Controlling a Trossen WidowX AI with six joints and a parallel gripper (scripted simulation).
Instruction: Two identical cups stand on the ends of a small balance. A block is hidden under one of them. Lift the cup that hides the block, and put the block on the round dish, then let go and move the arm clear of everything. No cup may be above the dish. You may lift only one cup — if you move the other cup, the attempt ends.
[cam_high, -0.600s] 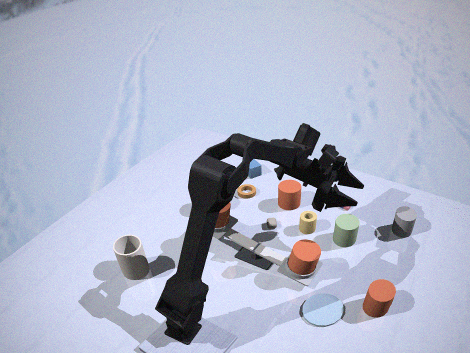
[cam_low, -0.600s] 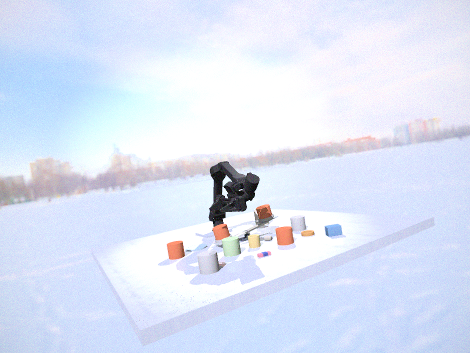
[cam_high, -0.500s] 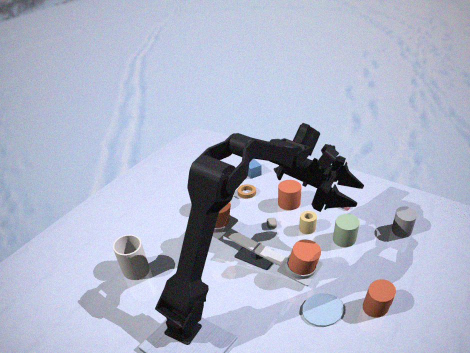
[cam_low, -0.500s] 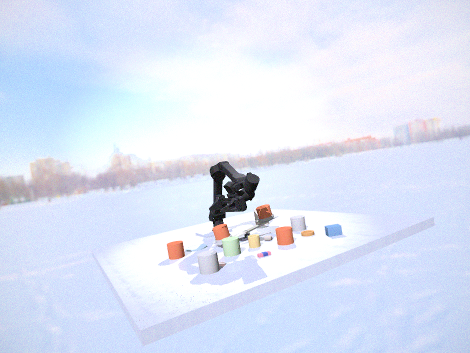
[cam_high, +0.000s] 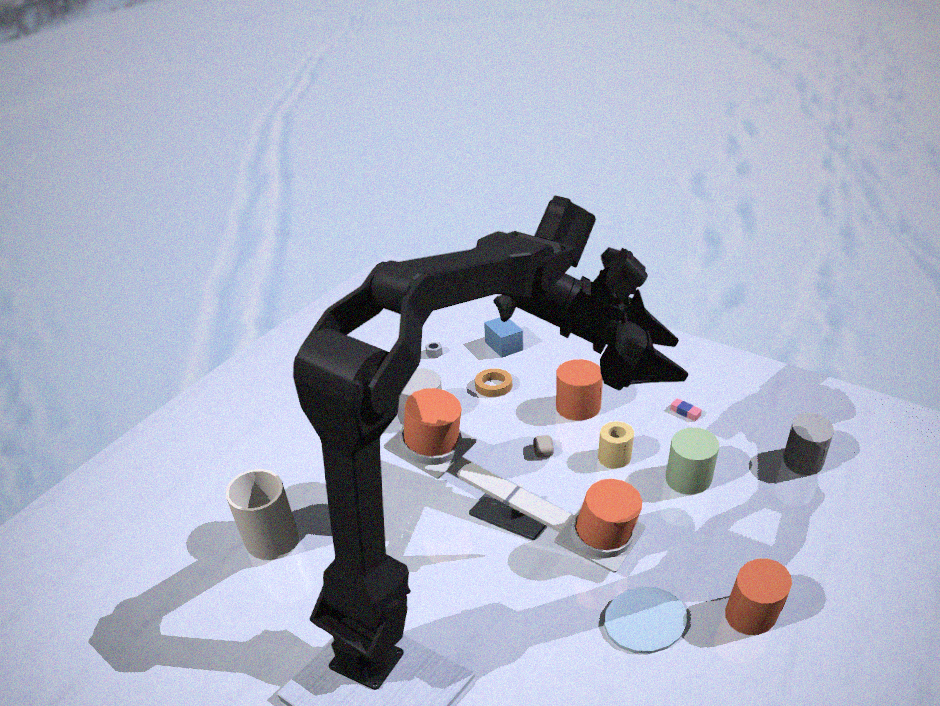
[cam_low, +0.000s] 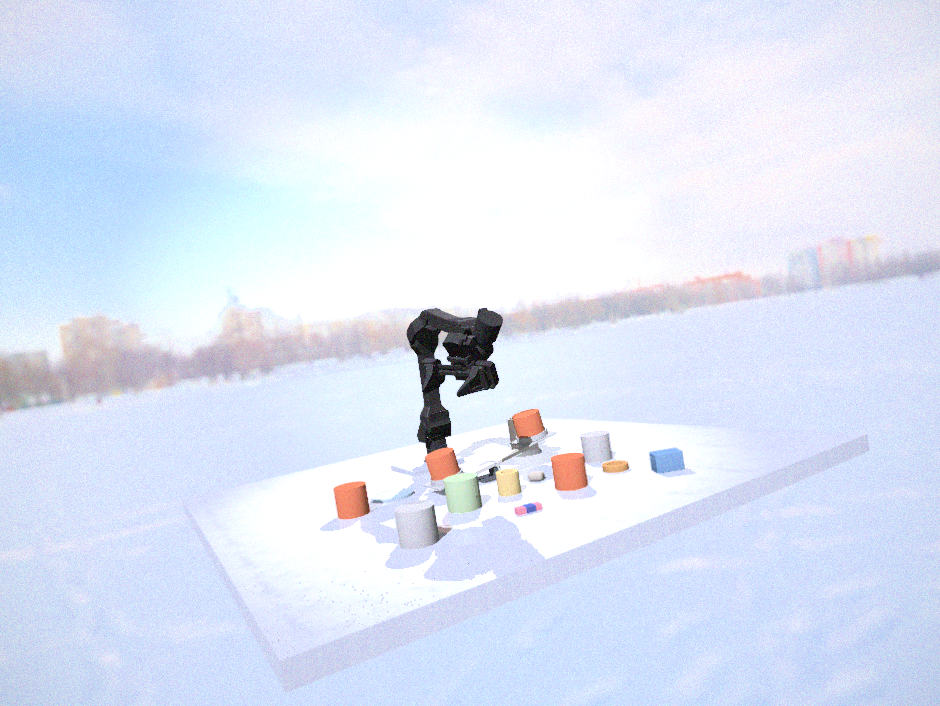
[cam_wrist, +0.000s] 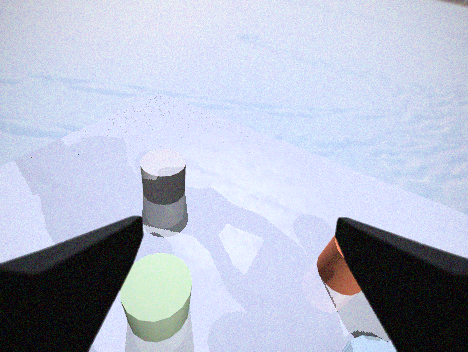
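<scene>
The pale teal block lies 10 cm behind my gripper tip, 5 cm to the left of it and 19 cm below it. From my gripper tip the other things lie so: green cylinder (8 cm ahead, 2 cm to the right, 20 cm below); then cream cup (27 cm behind, 45 cm to the left, 19 cm below); then round light-blue dish (20 cm behind, 4 cm to the right, 23 cm below).
</scene>
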